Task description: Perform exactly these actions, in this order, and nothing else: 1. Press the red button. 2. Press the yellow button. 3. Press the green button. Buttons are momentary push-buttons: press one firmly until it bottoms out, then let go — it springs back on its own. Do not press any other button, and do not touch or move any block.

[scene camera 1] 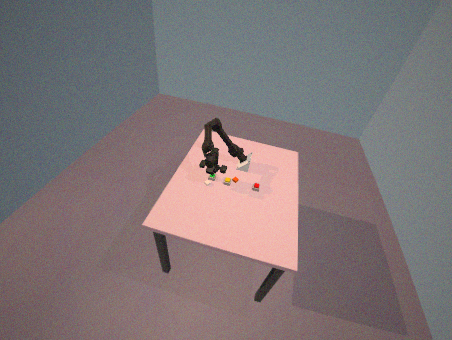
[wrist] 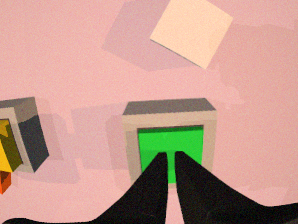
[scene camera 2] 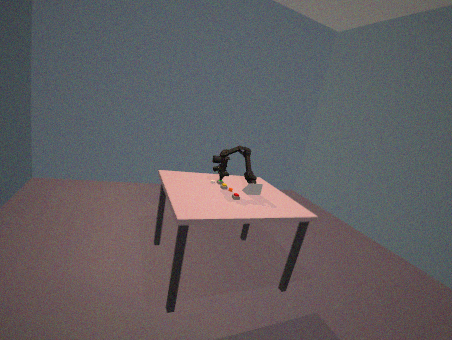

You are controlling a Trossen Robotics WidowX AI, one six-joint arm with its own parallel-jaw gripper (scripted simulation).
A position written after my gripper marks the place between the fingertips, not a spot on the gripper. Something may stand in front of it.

Observation:
I see my gripper [wrist: 170,159] and a green button [wrist: 190,140].

